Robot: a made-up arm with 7 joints.
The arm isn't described. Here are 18 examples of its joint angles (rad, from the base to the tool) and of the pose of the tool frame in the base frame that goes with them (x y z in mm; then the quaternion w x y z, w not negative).
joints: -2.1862 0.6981 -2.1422 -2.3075 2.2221 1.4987 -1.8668
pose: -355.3 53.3 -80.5 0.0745 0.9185 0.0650 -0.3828
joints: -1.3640 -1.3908 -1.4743 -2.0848 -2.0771 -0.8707 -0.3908
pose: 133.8 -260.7 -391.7 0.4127 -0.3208 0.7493 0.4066
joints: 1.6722 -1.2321 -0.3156 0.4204 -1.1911 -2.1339 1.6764
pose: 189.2 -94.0 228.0 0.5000 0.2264 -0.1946 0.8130
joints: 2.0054 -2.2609 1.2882 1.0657 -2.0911 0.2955 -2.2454
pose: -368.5 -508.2 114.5 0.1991 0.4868 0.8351 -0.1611
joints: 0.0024 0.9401 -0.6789 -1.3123 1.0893 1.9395 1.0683
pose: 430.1 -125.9 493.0 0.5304 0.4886 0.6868 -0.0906
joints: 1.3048 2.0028 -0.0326 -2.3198 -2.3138 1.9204 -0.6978
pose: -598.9 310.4 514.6 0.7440 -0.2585 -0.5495 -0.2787
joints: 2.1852 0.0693 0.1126 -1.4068 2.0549 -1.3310 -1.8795
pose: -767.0 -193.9 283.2 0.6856 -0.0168 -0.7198 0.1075
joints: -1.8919 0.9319 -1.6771 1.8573 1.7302 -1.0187 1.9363
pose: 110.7 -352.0 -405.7 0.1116 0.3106 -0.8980 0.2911
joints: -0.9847 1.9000 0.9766 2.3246 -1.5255 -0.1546 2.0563
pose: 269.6 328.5 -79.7 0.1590 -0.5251 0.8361 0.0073
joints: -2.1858 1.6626 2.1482 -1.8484 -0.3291 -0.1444 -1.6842
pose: -168.6 -461.4 476.4 0.6063 -0.4195 0.1788 -0.6515
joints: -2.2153 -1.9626 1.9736 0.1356 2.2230 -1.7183 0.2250
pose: 22.8 -164.5 252.6 0.7152 0.2887 -0.2670 0.5778
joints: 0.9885 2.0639 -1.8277 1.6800 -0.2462 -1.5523 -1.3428
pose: 173.9 -427.7 251.5 0.3950 -0.4859 0.7244 -0.2882
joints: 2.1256 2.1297 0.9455 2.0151 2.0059 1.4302 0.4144
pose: -362.4 -149.0 281.5 0.0765 0.6760 0.3811 -0.6260
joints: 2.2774 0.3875 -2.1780 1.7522 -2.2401 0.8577 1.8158
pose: -505.3 -134.5 843.0 0.0867 -0.3560 0.0625 0.9284
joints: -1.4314 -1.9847 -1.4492 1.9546 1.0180 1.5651 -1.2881
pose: 362.2 3.8 -230.6 0.7125 0.6232 0.2546 0.1980
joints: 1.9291 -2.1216 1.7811 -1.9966 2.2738 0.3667 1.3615
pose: -209.7 260.8 556.2 0.2896 -0.3200 -0.1618 0.8874
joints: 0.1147 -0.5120 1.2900 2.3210 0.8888 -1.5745 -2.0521
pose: 161.0 -446.9 139.5 0.6835 0.5399 0.0799 -0.4848
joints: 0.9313 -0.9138 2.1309 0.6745 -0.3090 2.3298 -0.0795
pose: -108.9 -157.8 108.5 0.3003 0.4464 -0.7189 0.4402
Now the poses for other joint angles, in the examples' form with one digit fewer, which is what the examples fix.
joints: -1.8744 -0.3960 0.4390 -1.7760 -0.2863 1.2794 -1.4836
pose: 247 145 -859 0.017 -0.967 0.024 0.252
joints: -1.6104 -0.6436 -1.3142 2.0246 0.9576 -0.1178 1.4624
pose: 42 266 -468 0.409 -0.245 -0.613 -0.630
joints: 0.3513 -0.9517 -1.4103 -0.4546 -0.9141 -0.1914 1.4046
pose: -192 -280 46 0.559 0.545 -0.445 0.438
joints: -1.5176 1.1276 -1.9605 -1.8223 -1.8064 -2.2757 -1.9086
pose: -160 68 -142 0.214 -0.084 0.972 -0.047
